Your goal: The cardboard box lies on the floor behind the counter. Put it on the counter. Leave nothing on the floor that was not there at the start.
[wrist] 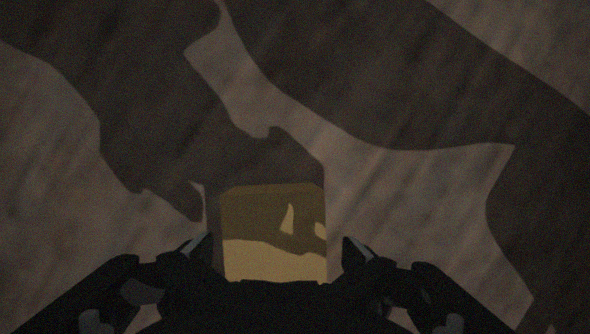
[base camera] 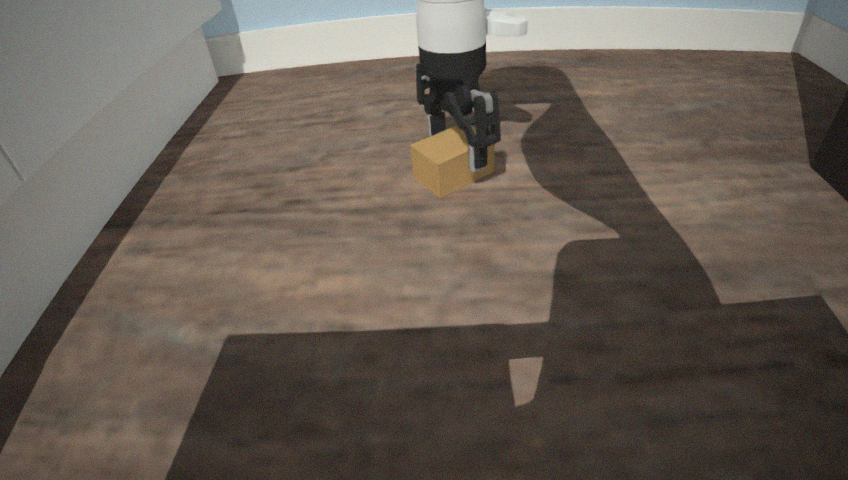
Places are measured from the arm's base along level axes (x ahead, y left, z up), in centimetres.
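Where they show: gripper, fingertip midpoint: point(wrist: 278, 249) point(base camera: 456, 152).
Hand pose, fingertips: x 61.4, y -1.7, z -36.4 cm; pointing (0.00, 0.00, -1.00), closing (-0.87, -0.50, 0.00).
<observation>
After its pixels a point has its place.
The cardboard box point(base camera: 429, 168) @[x 57.8, y 1.9, z -36.1 cm] point(wrist: 265, 215) @[x 63.5, y -3.6, z -34.6 cm] is a small orange-tan block on the wooden floor, in the upper middle of the base camera view and at the lower middle of the wrist view. My gripper point(base camera: 457, 147) @[x 61.4, y -1.7, z -36.4 cm] point(wrist: 278, 249) @[x 61.4, y -1.7, z -36.4 cm] is open and points down over the box, with one finger on each side of it. In the wrist view a gap shows between the box and each finger, the wider one on the right. In the base camera view the near finger hides part of the box's side. The counter's top does not show.
A pale grey panelled side point(base camera: 101, 107) @[x 60.1, y 42.5, z -24.1 cm] stands along the left of the base camera view. A white baseboard point(base camera: 333, 38) @[x 107.1, y 21.0, z -34.2 cm] and blue wall close off the back. A dark shape point(base camera: 833, 151) @[x 57.2, y -53.8, z -35.5 cm] is at the right edge. Shadows of the arm and base lie on the floor point(base camera: 333, 261) @[x 46.1, y 12.9, z -39.6 cm].
</observation>
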